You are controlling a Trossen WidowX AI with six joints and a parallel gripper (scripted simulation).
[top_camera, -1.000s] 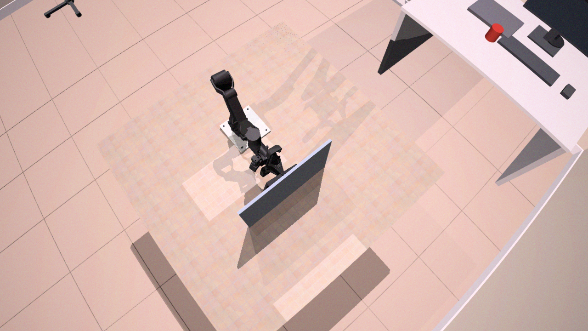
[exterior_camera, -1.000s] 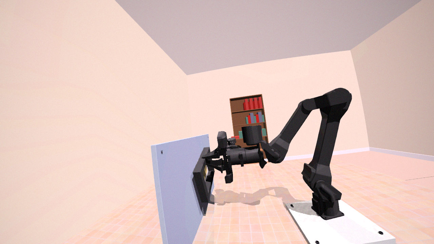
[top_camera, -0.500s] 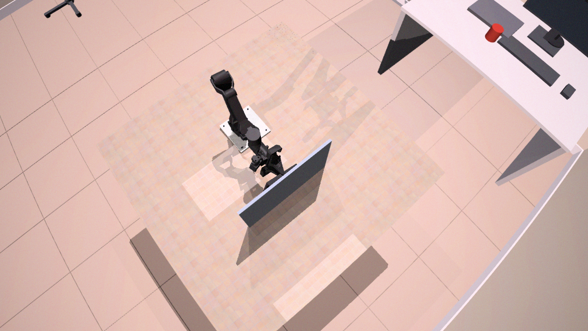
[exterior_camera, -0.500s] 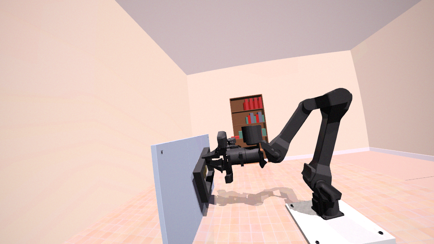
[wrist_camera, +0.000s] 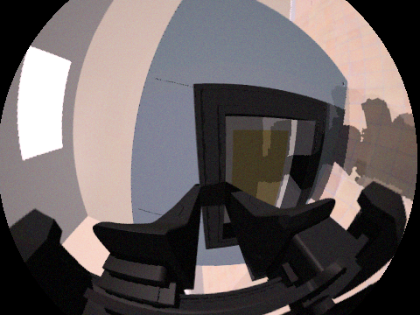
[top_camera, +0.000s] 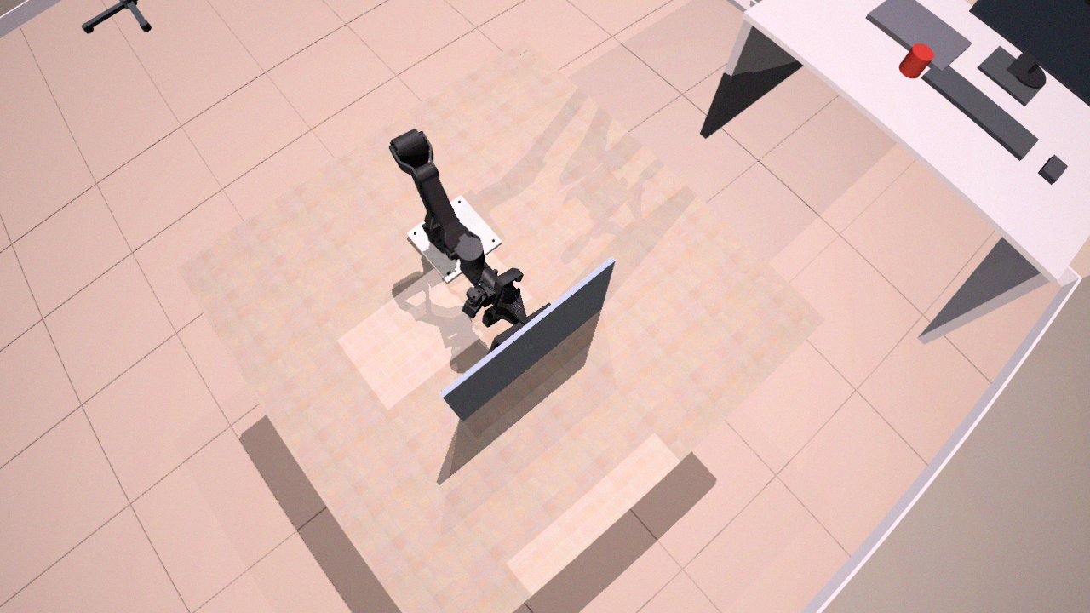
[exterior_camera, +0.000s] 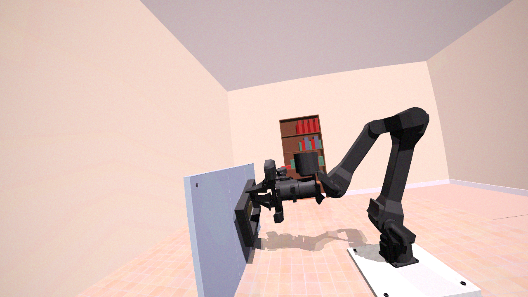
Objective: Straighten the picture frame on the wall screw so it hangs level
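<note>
Now: gripper tip 2 cm to the left of the picture frame and 5 cm above it. Round my gripper tip: wall panel 2 cm ahead, 1 cm to the right, 6 cm below.
</note>
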